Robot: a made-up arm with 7 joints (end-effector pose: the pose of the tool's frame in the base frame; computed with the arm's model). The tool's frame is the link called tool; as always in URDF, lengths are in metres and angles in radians. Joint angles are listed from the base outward.
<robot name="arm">
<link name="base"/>
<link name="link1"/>
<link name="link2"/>
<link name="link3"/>
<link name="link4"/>
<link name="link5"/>
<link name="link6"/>
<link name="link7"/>
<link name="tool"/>
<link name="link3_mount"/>
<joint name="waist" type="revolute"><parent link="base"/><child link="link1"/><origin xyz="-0.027 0.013 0.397" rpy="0 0 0"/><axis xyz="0 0.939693 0.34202"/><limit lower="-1.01" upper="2.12"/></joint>
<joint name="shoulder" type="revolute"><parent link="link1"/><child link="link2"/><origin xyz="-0.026 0 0.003" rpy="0 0 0"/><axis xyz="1 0 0"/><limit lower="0.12" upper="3.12"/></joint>
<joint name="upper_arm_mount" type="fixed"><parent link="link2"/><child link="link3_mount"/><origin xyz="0.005 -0.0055 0.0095" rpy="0 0 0"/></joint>
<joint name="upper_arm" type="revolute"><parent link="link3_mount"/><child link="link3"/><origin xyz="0.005 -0.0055 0.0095" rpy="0 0 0"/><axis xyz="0 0 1"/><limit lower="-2.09" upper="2.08"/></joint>
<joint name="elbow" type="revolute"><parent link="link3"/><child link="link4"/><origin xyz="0.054 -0.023 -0.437" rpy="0 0 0"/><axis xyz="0 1 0"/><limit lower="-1.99" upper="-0.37"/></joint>
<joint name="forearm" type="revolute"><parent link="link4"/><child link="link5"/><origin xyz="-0.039 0.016 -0.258" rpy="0 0 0"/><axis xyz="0 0 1"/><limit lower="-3.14" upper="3.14"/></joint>
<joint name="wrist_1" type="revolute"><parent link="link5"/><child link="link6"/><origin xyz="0.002 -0.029 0.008" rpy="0 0 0"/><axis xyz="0 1 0"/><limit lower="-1.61" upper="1.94"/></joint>
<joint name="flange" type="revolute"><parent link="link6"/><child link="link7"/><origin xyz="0.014 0.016 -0.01" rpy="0 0 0"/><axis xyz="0 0 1"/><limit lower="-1.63" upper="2.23"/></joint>
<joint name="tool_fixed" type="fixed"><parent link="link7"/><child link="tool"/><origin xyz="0.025 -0.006 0.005" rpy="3.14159 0 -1.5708"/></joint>
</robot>
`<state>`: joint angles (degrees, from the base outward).
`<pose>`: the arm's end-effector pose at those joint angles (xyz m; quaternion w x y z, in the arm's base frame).
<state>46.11 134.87 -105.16 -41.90 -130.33 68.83 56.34</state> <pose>-0.0249 0.6142 0.7475 0.3063 -0.7513 -0.5801 -0.0719</pose>
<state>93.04 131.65 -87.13 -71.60 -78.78 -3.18 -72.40</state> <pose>-0.0770 0.5957 0.6488 0.5138 -0.6064 -0.0355 0.6057</pose>
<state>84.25 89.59 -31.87 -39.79 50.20 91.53 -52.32</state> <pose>-0.3745 0.5890 0.4060 0.6901 0.2281 -0.2006 -0.6569</pose>
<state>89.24 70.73 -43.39 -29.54 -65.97 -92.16 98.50</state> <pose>-0.5153 0.4363 0.4527 0.7136 0.6391 -0.2063 -0.1993</pose>
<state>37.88 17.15 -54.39 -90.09 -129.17 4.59 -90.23</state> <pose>-0.1832 -0.0858 -0.1511 0.3991 0.8691 0.1575 0.2461</pose>
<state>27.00 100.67 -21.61 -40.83 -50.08 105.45 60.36</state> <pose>0.0466 0.6938 0.3850 0.6781 0.0366 0.0411 0.7329</pose>
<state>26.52 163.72 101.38 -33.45 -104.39 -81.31 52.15</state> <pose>0.2102 0.0782 0.9855 0.5436 0.3047 0.6974 0.3540</pose>
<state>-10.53 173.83 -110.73 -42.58 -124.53 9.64 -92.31</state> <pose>-0.1898 0.2648 1.0144 0.8102 -0.4652 0.0881 0.3455</pose>
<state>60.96 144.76 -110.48 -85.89 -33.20 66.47 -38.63</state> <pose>-0.0827 0.4984 0.7459 0.6439 -0.6637 -0.1824 -0.3341</pose>
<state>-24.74 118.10 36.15 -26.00 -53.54 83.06 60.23</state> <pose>-0.0029 0.5746 0.8138 0.6673 -0.4593 -0.4780 0.3395</pose>
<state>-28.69 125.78 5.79 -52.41 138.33 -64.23 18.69</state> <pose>0.0379 0.4552 0.8232 0.5920 0.0830 -0.3073 -0.7404</pose>
